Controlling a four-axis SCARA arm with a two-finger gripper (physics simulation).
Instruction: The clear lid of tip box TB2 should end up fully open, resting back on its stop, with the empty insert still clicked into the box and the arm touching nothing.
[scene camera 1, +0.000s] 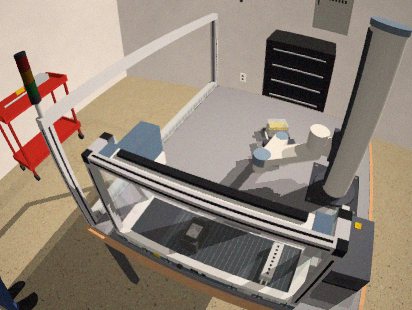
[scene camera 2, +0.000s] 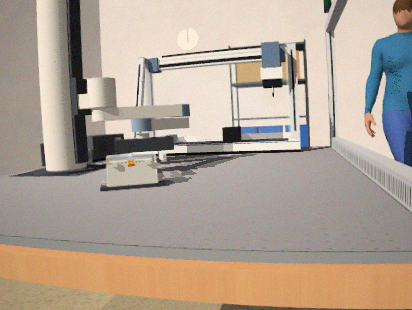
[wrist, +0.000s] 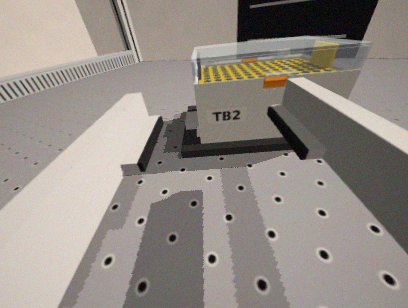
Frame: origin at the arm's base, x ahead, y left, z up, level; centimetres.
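Seen in the pictures: gripper, fingertip midpoint: (scene camera 1: 272, 133) (scene camera 2: 147, 159) (wrist: 213, 102); arm's base, link origin: (scene camera 1: 333, 189) (scene camera 2: 67, 173).
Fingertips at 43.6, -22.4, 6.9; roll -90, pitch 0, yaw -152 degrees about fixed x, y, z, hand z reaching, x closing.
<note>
Offsets run from my fingertips to a thing's middle, as dx, dy, dz. "spot": to the spot under its first point. Level surfaces: height alone.
Tip box TB2 @[-1.0, -8.3, -1.8] (scene camera 1: 277, 126) (scene camera 2: 132, 176) (wrist: 240, 107) stands upright on a black base @[spot: -1.2, -2.6, -5.0] (wrist: 240, 148). Its clear lid @[spot: +1.3, -3.4, +2.1] (wrist: 215, 54) lies closed over the box in the wrist view. The yellow insert @[spot: +0.4, -6.9, +0.0] (wrist: 240, 73) sits level in the box under the lid, its holes dark. An orange latch @[spot: +0.9, -12.0, +0.3] (scene camera 2: 131, 163) (wrist: 275, 82) shows on a side of the box. My gripper (wrist: 213, 102) is shut on nothing, its fingers at their narrow setting with a gap between the pads. In the wrist view TB2 appears beyond the fingers, and the right finger overlaps its side; contact cannot be told.
The arm's column (scene camera 1: 355, 115) (scene camera 2: 52, 90) rises beside the box. The arm's links (scene camera 1: 295, 152) (scene camera 2: 145, 111) hang low over the bench @[dz -5.6] (scene camera 2: 250, 215). A gantry frame (scene camera 2: 215, 61) stands behind them in scene camera 2. A low slotted rail @[spot: +56.8, -17.8, -4.1] (wrist: 65, 77) runs along one edge. A person (scene camera 2: 392, 80) stands beyond it.
</note>
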